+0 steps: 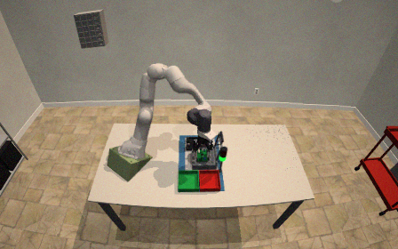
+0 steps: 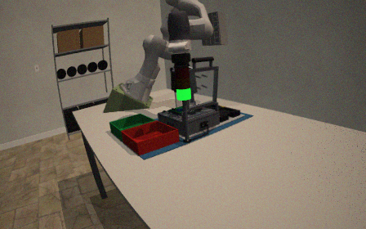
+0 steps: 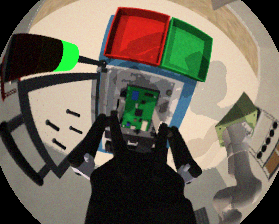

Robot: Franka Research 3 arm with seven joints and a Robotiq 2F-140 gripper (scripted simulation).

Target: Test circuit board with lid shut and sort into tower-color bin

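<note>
Right now my hand is 2 cm above the green circuit board. The rest, counted from my hand: plate 3 cm below, 1 cm to the left, 1 cm ahead; then red bin 20 cm to the right, 8 cm below, 4 cm ahead; then clear lid 11 cm ahead, 9 cm above.
</note>
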